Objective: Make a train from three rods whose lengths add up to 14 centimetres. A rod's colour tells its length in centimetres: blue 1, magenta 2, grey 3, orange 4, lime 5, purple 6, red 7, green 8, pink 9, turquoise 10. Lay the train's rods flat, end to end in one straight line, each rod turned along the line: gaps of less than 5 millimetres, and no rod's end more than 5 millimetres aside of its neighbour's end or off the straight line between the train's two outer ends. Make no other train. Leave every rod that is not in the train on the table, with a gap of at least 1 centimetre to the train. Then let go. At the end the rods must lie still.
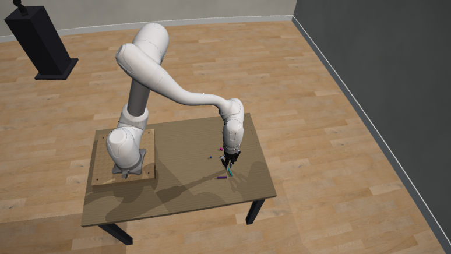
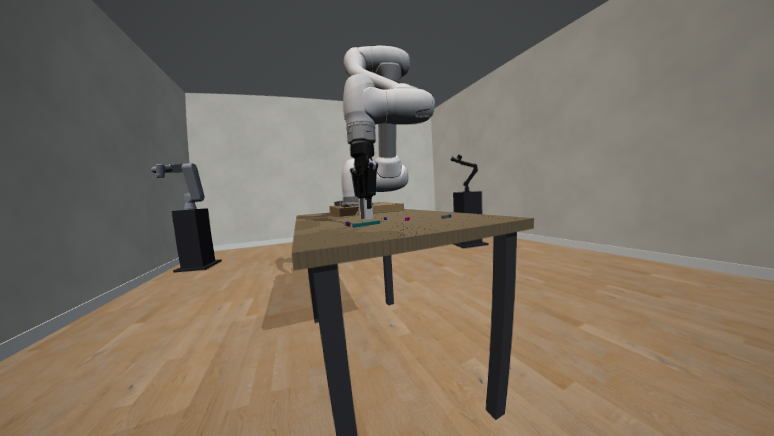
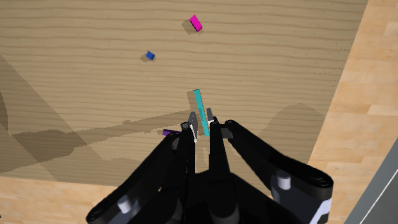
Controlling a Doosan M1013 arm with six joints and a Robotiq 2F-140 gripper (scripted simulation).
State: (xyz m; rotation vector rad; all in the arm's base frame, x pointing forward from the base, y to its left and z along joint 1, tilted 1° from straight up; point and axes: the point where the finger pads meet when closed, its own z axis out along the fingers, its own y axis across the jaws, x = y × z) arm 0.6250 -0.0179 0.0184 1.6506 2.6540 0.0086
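My gripper is now 50 mm above the turquoise rod. The rest, counted from my hand: purple rod 60 mm to the right, 50 mm below, 40 mm behind; grey rod 280 mm to the left, 50 mm below, 20 mm behind; magenta rod 150 mm to the left, 50 mm below, 50 mm behind.
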